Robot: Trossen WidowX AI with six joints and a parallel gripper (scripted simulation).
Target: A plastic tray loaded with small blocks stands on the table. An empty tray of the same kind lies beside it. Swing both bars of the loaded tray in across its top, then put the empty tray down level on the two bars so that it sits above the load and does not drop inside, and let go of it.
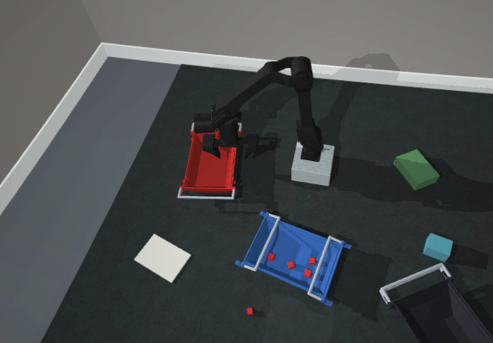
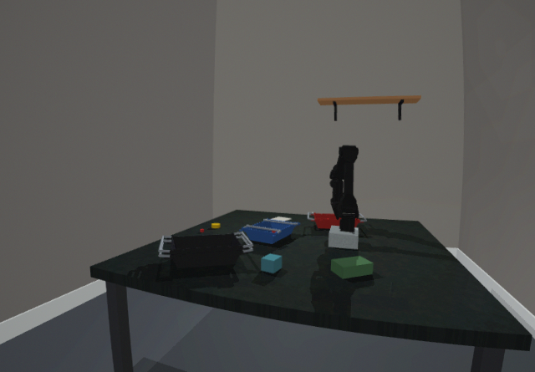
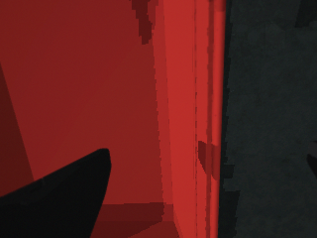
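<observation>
Right now my gripper tip is 80 mm to the left of the red tray, 20 mm above it and 10 mm short of it. From my gripper tip the other things lie so: small red cube 480 mm ahead, 170 mm to the left, 60 mm below; then white flat plate 370 mm ahead, 140 mm to the right, 70 mm below; then green block 610 mm to the left, 100 mm behind, 50 mm below.
</observation>
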